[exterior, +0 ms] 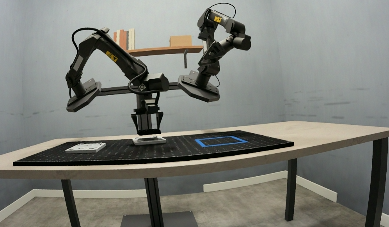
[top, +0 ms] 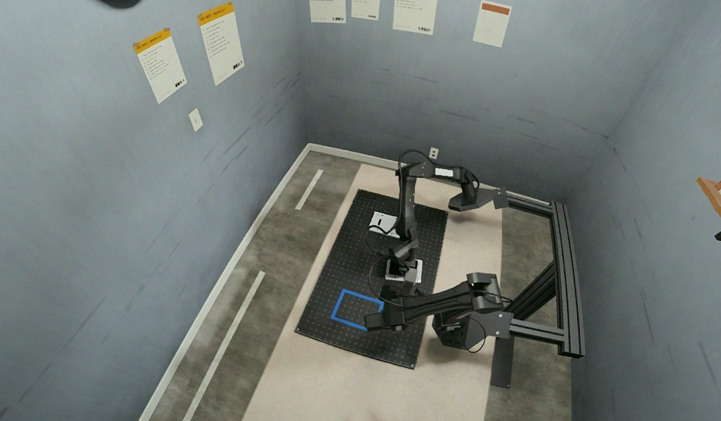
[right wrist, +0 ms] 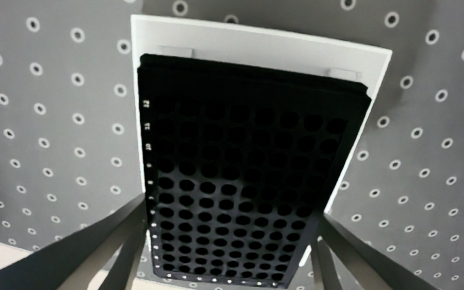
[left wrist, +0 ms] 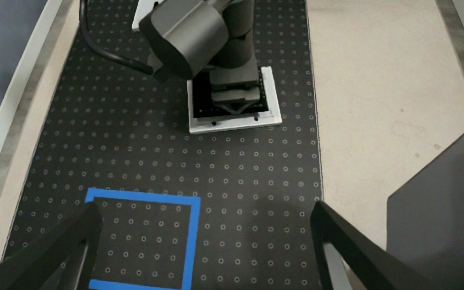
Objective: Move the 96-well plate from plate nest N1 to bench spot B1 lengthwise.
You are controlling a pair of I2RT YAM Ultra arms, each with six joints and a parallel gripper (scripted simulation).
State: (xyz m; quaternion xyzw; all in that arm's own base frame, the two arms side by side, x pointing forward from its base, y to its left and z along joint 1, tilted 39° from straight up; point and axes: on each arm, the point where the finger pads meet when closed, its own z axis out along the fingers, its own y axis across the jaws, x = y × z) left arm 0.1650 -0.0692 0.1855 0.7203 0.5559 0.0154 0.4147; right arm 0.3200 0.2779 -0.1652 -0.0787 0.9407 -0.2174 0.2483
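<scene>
My left hand is 24 cm to the left of the black 96-well plate and 28 cm above it.
</scene>
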